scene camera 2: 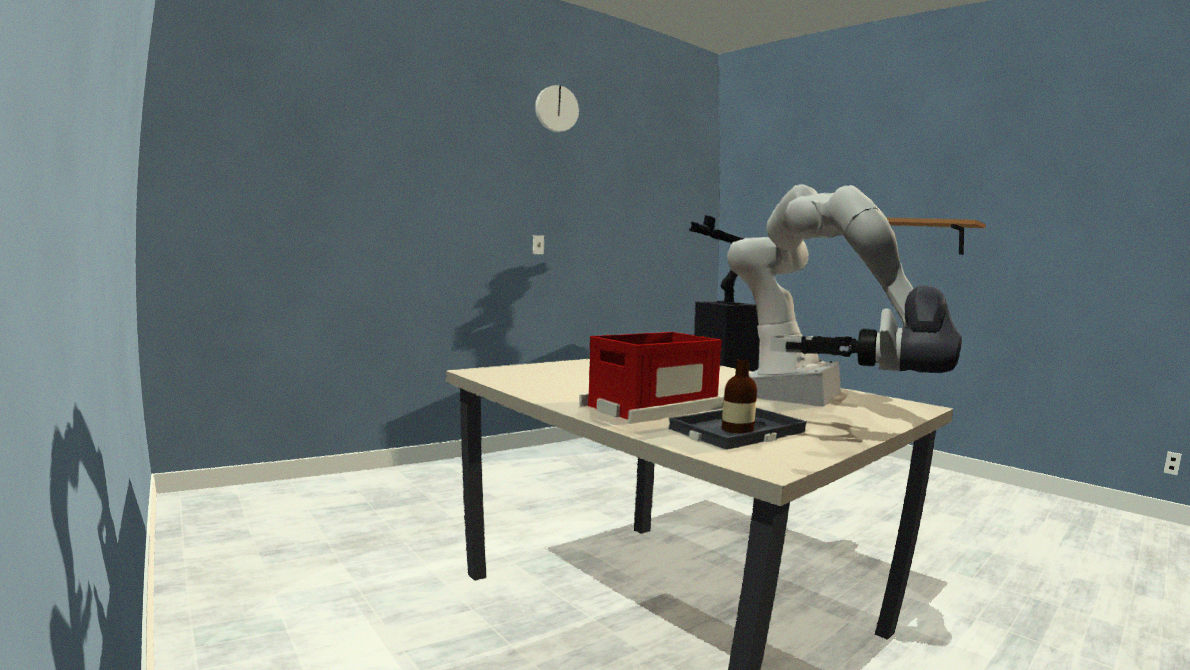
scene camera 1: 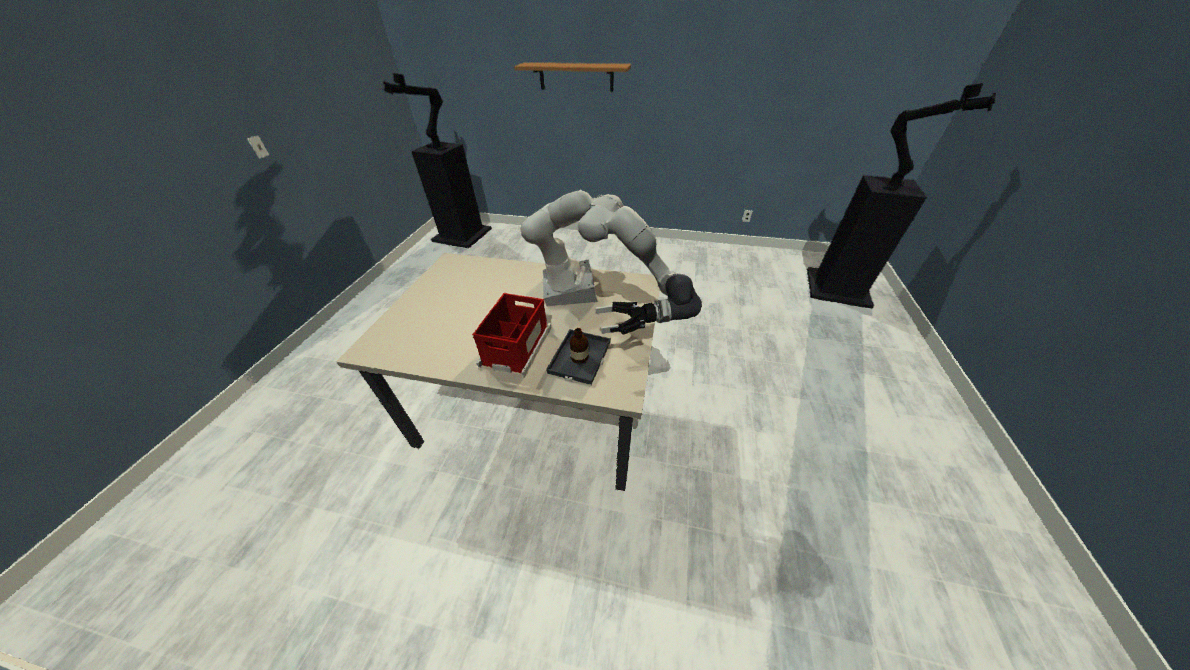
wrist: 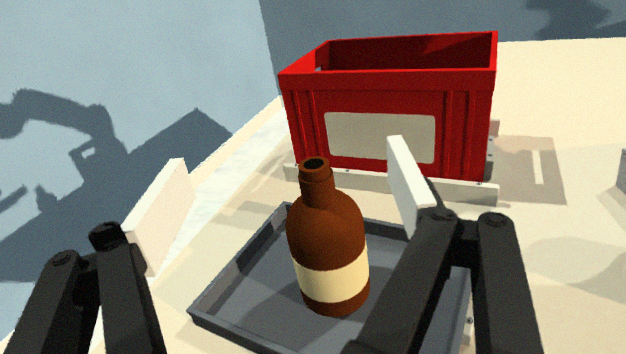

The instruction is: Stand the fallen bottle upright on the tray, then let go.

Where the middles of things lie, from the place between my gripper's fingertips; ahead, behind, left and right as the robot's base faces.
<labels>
Now: hand 12 cm above the brown bottle (scene camera 2: 740, 394), 7 cm to the left of it and 3 cm short of it. From my hand the other things lie so: pale rail (scene camera 2: 677, 409): 26 cm to the right, 19 cm below, 5 cm ahead.
</labels>
